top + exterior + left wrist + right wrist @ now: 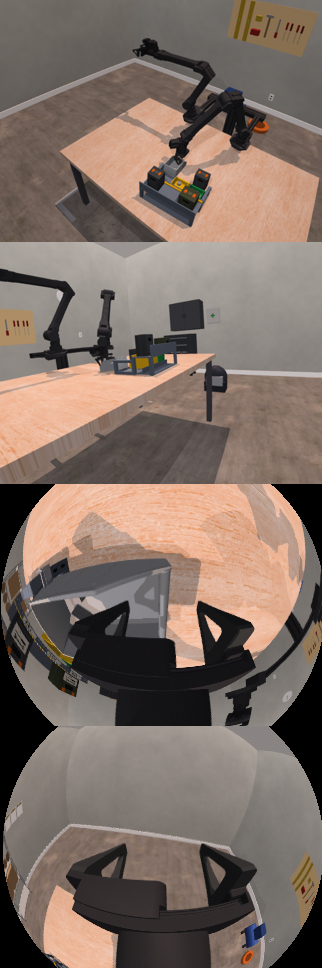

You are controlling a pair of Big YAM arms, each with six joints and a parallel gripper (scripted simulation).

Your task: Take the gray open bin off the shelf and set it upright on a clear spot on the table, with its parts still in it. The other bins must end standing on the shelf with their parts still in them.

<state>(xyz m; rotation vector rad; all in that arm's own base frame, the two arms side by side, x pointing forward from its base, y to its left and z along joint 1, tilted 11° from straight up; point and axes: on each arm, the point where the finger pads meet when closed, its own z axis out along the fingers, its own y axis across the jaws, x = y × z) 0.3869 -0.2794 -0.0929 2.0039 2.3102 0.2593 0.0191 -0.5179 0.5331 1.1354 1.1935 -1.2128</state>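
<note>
My left hand is 8 cm short of the gray open bin, 1 cm to the right of it and 2 cm below it. Round my left hand: yellow bin 23 cm ahead, 15 cm to the left, 1 cm above; then gray shelf 25 cm ahead, 15 cm to the left, 4 cm above; then green bin 21 cm ahead, 26 cm to the left, 1 cm above.
</note>
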